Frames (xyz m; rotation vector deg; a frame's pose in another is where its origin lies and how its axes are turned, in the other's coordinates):
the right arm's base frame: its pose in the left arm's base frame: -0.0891 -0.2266 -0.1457 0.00 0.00 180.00
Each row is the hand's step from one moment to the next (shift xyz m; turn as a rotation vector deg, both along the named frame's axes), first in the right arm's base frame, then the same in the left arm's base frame.
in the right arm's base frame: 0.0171 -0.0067 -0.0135 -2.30 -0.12 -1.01
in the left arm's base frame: -0.0171 0.0067 -0.0135 2.30 0.12 -1.01
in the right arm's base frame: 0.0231 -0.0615 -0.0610 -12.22 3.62 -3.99
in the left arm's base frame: -0.0231 0.0615 -0.0610 12.22 -3.62 -3.99
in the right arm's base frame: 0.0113 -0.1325 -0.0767 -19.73 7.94 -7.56
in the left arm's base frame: -0.0113 0.1325 -0.0767 19.73 -7.94 -7.56
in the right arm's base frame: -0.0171 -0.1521 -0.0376 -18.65 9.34 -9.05
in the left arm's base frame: 0.0171 0.1521 -0.0376 18.65 -9.34 -9.05
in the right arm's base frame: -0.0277 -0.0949 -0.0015 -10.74 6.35 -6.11
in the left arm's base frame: 0.0277 0.0949 -0.0015 10.74 -6.35 -6.11
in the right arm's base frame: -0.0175 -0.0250 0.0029 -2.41 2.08 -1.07
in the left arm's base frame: 0.0175 0.0250 0.0029 2.41 -2.08 -1.07
